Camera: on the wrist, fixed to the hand. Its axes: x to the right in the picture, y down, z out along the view.
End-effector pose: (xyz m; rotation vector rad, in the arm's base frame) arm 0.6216 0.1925 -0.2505 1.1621 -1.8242 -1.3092
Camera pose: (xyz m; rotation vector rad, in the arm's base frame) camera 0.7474 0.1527 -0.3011 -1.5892 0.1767 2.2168
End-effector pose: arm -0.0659 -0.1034 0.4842 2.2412 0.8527 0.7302
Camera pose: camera -0.1831 -0.0244 0.4842 0.6414 1.4795 -0.3513
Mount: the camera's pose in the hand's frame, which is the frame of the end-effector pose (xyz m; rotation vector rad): -0.0178 -0.0912 -0.1065 -0.5839 -0.5177 -1.6156
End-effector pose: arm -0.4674 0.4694 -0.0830 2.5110 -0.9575 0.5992
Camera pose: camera -0.4429 0.5943 -0.0215 1.9978 0.7992 -0.7292
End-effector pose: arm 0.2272 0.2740 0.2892 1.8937 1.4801 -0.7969
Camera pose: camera 0.1447 0.3624 0.3624 -0.2445 2.2986 -1.1176
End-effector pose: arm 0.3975 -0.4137 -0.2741 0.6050 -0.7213 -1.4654
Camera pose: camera 0.4176 -0.4057 -0.4138 -0.2421 -0.0236 3.0221
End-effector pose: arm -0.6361 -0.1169 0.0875 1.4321 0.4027 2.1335
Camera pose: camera -0.7046 -0.0480 -0.0152 0.6982 0.4260 0.4640
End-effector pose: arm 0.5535 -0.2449 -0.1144 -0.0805 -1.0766 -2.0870
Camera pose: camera 0.5351 -0.2790 -0.2503 0.0127 0.4088 2.1939
